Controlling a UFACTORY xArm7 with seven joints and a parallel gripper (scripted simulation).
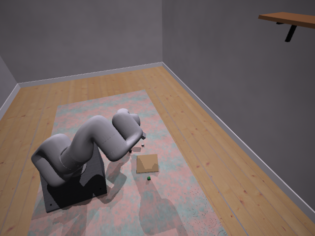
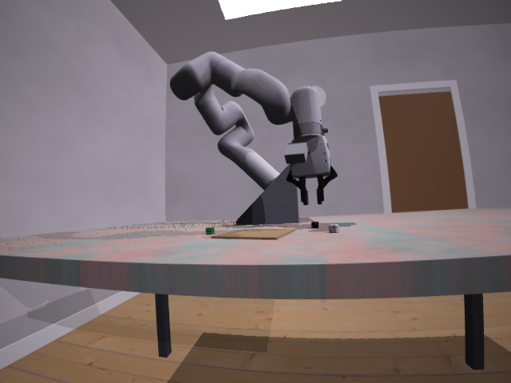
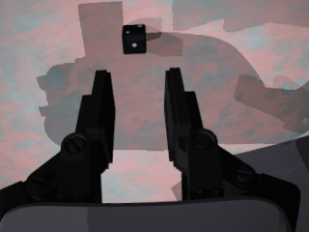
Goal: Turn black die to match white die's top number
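Now: the black die 70 mm below my hand. From my hand the other things lie so: green die 250 mm to the right, 80 mm ahead, 70 mm below; tan mat 130 mm to the right, 100 mm ahead, 80 mm below; white die 100 mm ahead, 70 mm below, 30 mm to the left.
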